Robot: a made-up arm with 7 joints.
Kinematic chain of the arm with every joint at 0, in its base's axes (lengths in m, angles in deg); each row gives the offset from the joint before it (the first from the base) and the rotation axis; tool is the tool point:
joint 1: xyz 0 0 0 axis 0 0.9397 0.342
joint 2: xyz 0 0 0 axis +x
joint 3: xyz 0 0 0 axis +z
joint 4: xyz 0.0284 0 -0.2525 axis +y
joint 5: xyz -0.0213 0 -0.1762 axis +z
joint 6: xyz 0 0 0 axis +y
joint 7: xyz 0 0 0 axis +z
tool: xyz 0 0 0
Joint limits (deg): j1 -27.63..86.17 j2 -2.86..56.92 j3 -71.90..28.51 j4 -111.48..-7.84 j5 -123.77..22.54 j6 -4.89..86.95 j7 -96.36..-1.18
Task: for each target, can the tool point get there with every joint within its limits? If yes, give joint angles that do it. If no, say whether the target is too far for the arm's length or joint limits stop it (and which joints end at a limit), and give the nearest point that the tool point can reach.
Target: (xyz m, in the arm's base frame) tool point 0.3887 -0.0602 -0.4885
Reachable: no: too far | nearest point 0.2543 -0.0391 -0.3441 | short by 0.198 m
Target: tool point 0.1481 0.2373 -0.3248
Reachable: yes | joints -8.98 32.23 15.37 -26.92 -24.56 60.49 -59.88
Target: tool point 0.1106 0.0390 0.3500
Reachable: no: joint limits stop it (at a limit: joint 1, joint 2, joint 3, joint 4) | nearest point 0.2063 0.1941 0.0549 | short by 0.347 m
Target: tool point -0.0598 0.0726 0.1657
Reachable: no: joint limits stop it (at a limit: joint 1, joint 2, joint 3, joint 4) | nearest point 0.2063 0.1941 0.0549 | short by 0.313 m
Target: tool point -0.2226 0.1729 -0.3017
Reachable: yes | joints 43.29 46.25 -59.68 -47.72 -61.31 65.38 -61.90
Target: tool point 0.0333 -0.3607 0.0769
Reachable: no: joint limits stop it (at a limit: joint 1, joint 2, joint 4) | nearest point 0.1124 -0.2143 -0.1571 | short by 0.287 m
